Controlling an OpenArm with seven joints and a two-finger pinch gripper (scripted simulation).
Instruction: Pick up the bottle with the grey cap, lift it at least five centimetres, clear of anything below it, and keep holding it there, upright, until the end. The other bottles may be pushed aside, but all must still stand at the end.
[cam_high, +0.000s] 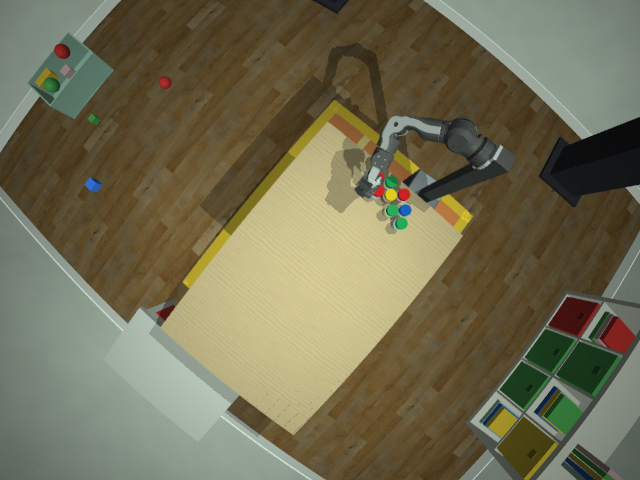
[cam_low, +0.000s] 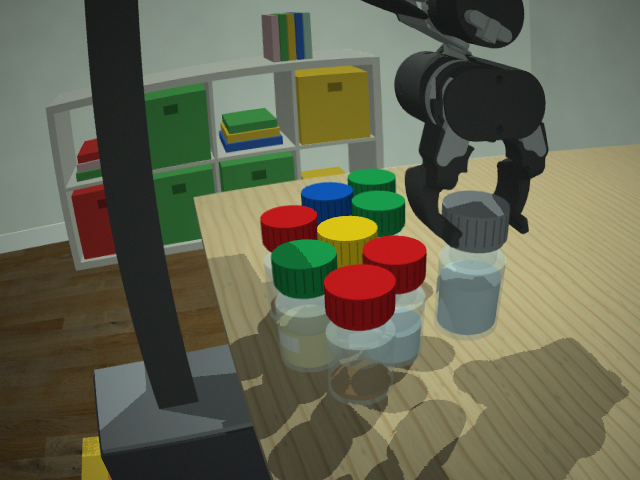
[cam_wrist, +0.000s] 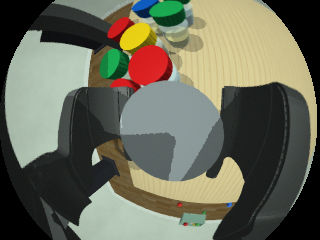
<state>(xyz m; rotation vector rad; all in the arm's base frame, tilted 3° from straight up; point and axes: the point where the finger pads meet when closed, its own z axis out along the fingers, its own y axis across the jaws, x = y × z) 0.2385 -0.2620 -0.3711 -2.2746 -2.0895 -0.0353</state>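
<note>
Right now my hand is 4 cm above the grey-capped bottle. From my hand the other things lie so: blue-capped bottle 22 cm to the left, 10 cm below, 4 cm behind.
</note>
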